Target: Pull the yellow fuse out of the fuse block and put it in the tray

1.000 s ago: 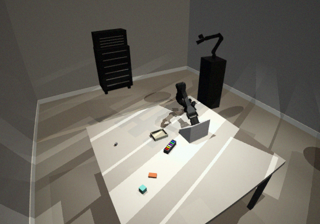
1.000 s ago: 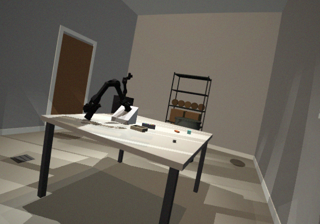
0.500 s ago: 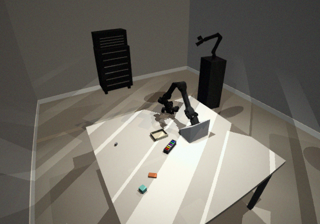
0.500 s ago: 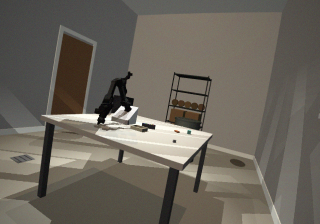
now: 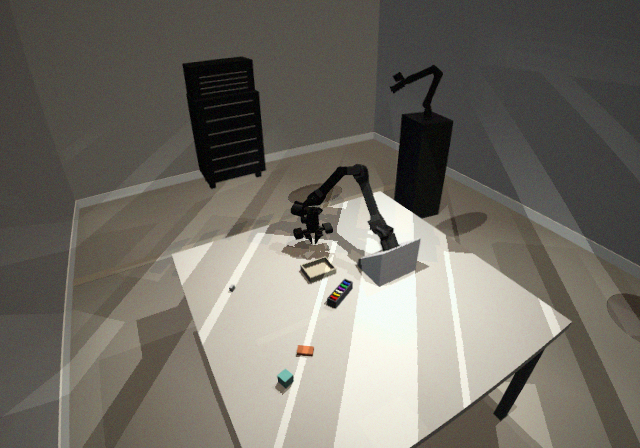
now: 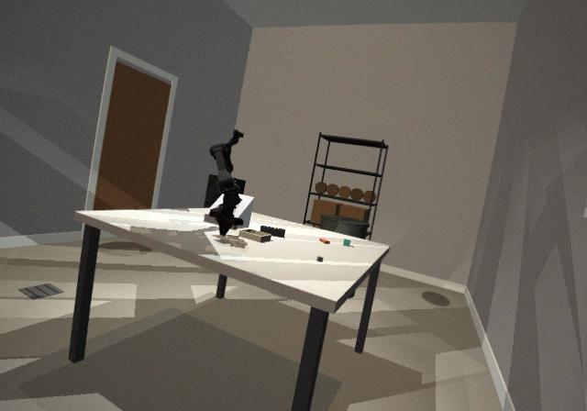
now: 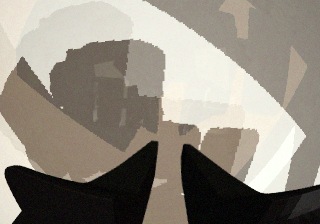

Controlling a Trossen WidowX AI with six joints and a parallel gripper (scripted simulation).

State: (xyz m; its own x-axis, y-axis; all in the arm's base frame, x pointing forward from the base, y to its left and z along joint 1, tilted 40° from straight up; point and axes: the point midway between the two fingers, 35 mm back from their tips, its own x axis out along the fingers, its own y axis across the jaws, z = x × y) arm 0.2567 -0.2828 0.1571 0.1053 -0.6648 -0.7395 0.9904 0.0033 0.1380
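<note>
Right now my gripper tip is 390 mm to the right of the yellow fuse, 40 mm short of it and 10 mm below it. Round my gripper tip: orange block: 580 mm to the left, 250 mm ahead, 10 mm below; teal cube: 680 mm to the left, 350 mm ahead, 10 mm above; shallow tan tray: 190 mm to the left, 50 mm ahead, 10 mm below.
</note>
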